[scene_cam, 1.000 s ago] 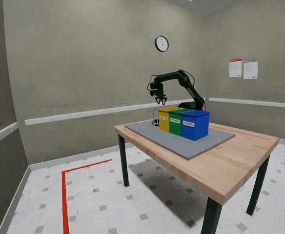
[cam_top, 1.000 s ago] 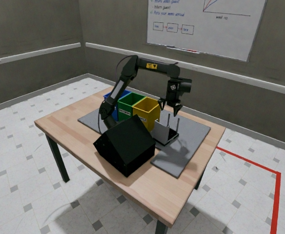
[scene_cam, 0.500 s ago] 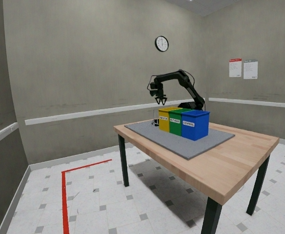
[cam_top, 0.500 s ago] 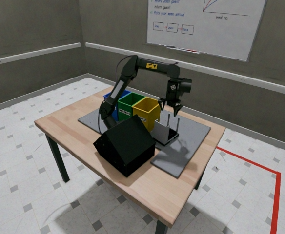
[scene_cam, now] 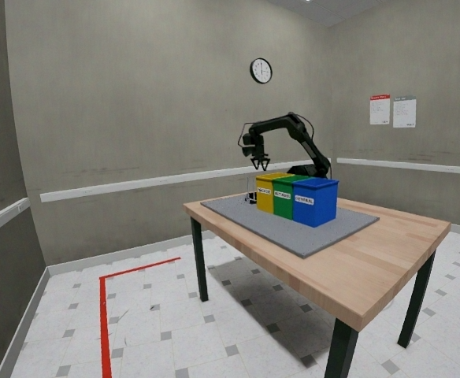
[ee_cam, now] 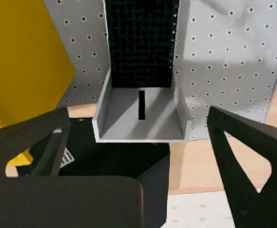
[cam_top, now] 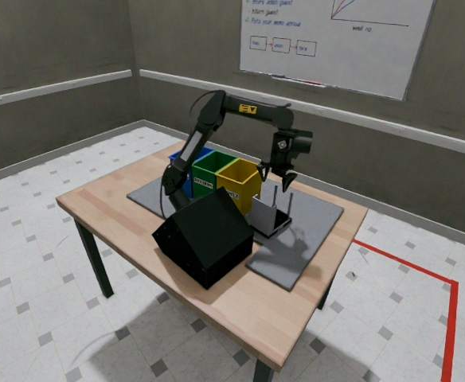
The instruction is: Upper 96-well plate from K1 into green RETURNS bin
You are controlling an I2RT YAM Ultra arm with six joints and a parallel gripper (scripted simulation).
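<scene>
Right now my hand is 160 mm above the black 96-well plate. Round my hand: green returns bin (310 mm to the left, 110 mm below); then blue bin (20 mm behind, 440 mm to the left, 110 mm below); then yellow bin (20 mm ahead, 180 mm to the left, 110 mm below).
</scene>
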